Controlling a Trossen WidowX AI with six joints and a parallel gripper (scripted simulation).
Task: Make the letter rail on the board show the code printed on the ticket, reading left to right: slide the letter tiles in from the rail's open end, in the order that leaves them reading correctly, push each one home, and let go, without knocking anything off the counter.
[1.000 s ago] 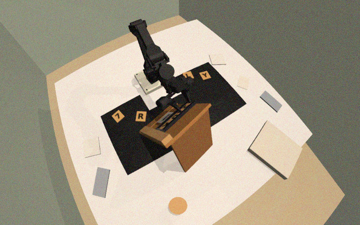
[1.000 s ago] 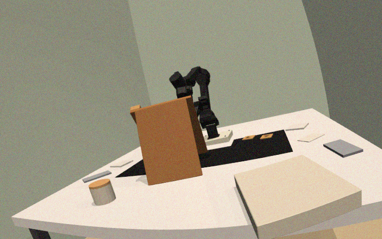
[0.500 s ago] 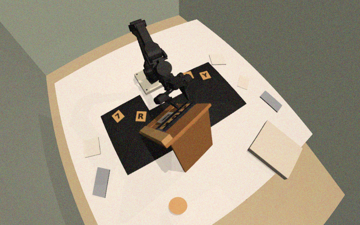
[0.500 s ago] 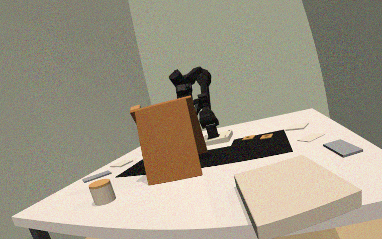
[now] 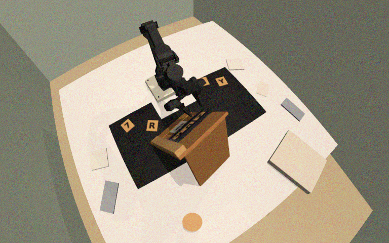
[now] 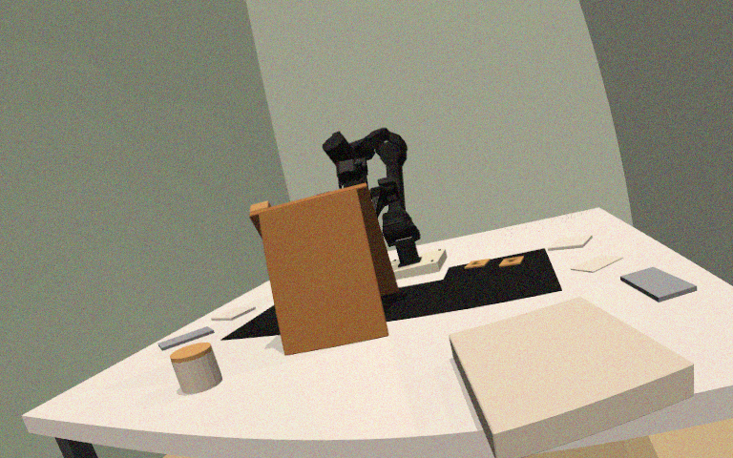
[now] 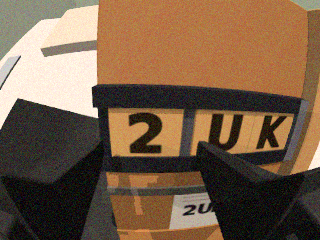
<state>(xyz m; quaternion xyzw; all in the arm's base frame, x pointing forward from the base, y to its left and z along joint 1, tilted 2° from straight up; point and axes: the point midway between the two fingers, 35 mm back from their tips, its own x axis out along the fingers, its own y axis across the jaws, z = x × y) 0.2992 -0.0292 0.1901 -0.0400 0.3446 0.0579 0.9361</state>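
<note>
My gripper tip is now 20 mm short of the letter tile, 10 mm to the right of it and 20 mm above it. The rest, counted from my gripper tip: black mat: 120 mm behind, 10 mm to the left, 190 mm below; k tile: 40 mm ahead, 110 mm to the right, 20 mm below; white ticket: 30 mm behind, 70 mm to the right, 100 mm below.
</note>
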